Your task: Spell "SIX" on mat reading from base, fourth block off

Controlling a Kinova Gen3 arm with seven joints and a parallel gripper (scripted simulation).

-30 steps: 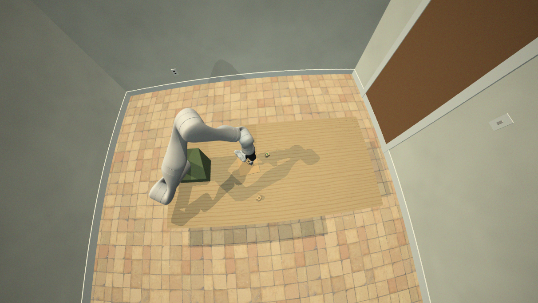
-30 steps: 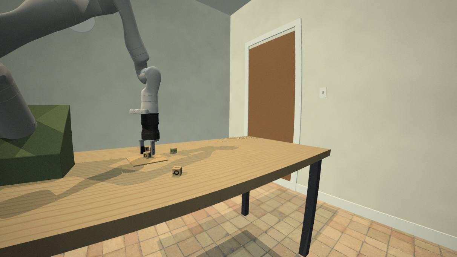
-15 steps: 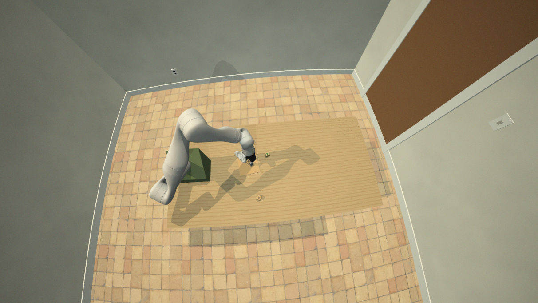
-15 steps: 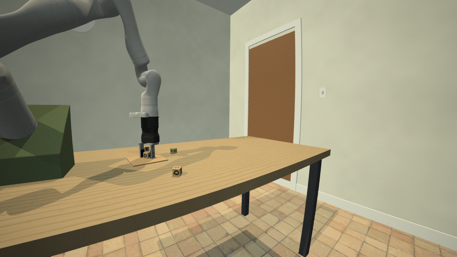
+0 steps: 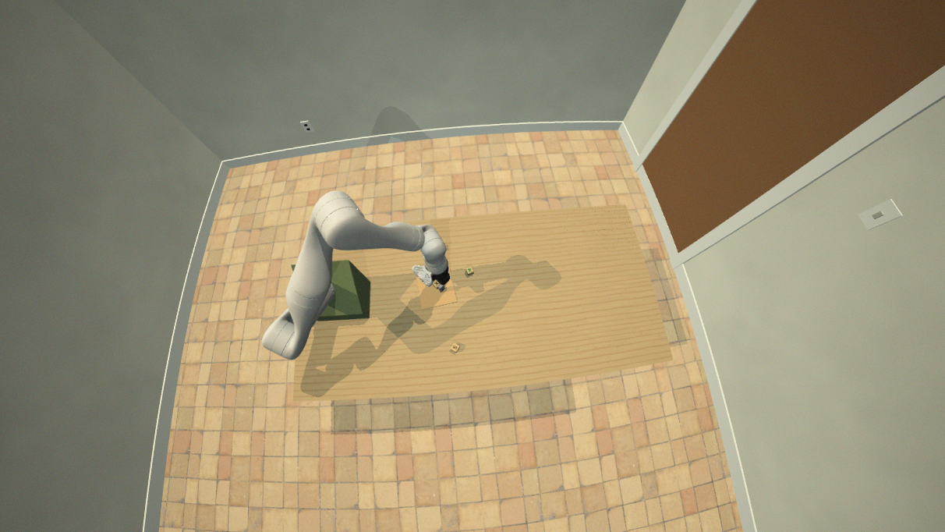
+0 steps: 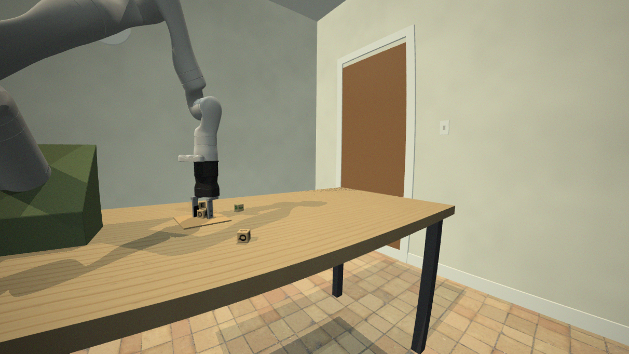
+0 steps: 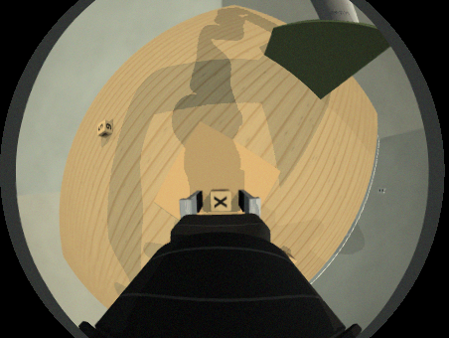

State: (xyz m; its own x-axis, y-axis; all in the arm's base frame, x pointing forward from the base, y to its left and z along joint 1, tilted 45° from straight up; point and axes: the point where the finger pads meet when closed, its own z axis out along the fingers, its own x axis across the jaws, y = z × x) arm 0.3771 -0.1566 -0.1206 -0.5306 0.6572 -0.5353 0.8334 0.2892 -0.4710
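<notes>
Right now the tan mat is 2 cm below my hand, 1 cm to the right of it and 1 cm behind it. Round my hand: tan block 26 cm to the right, 2 cm ahead, 1 cm below.
</notes>
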